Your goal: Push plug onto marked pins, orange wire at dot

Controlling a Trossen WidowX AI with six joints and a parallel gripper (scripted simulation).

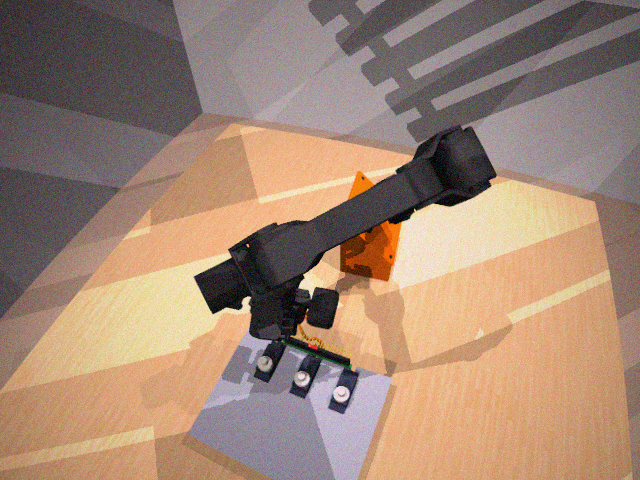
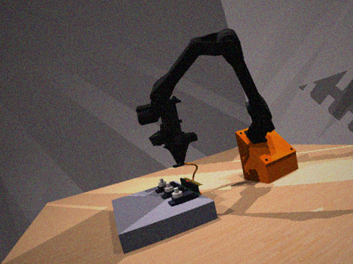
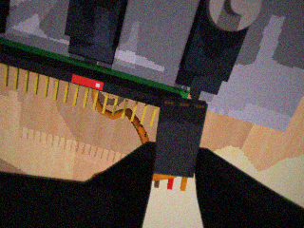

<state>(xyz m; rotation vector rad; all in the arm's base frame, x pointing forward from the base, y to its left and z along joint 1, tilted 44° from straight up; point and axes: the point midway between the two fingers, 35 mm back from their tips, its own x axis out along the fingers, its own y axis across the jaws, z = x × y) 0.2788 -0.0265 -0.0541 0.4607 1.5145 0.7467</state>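
The red band lies 6 cm to the left of my gripper tip, 5 cm below it and 1 cm ahead of it. Also, from my gripper tip: grey holder 17 cm ahead, 9 cm below, 6 cm to the left.
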